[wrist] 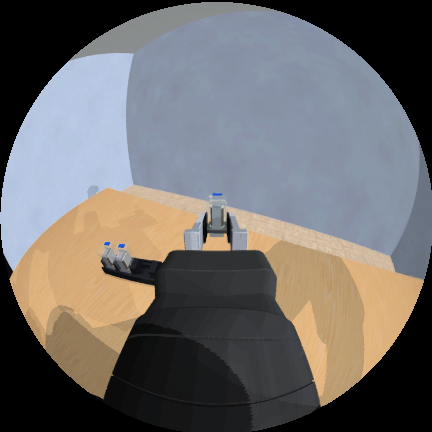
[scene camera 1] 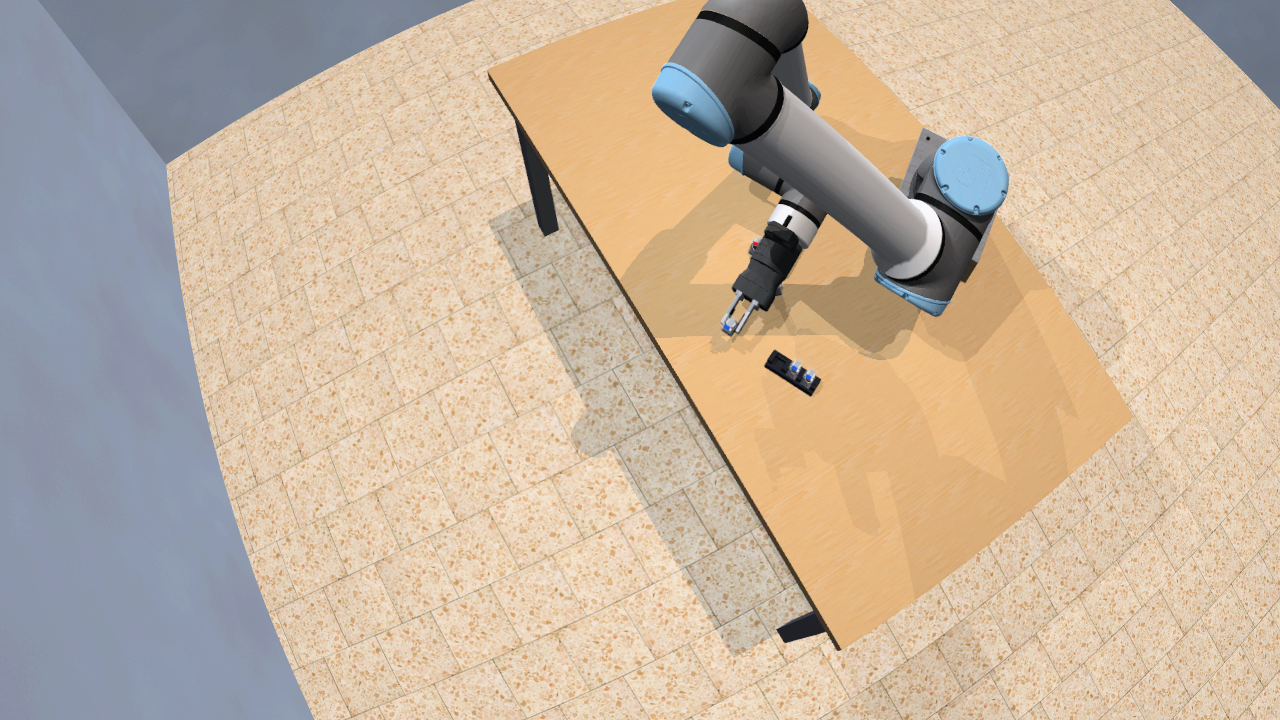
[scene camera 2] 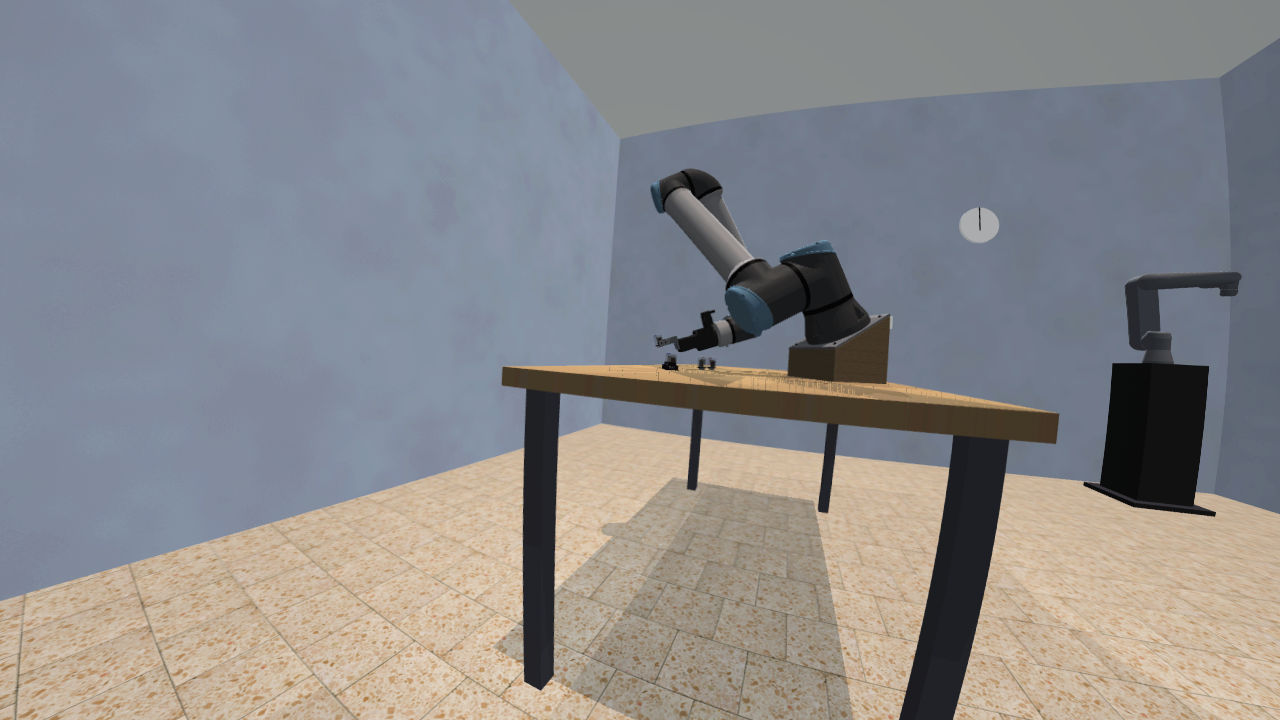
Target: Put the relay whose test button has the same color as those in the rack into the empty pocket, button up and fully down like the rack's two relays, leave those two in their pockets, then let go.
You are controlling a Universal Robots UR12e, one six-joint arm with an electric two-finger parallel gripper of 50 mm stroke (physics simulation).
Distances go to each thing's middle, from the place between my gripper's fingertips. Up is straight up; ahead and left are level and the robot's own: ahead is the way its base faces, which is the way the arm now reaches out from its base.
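There's a black rack (scene camera 1: 777, 363), and my hand's 10 cm to the right of it, 8 cm past it and 7 cm above it. The blue-button relay (wrist: 216, 203) is 1 cm above my hand, and going by their middles, it's the nearest to my hand of the things named here.
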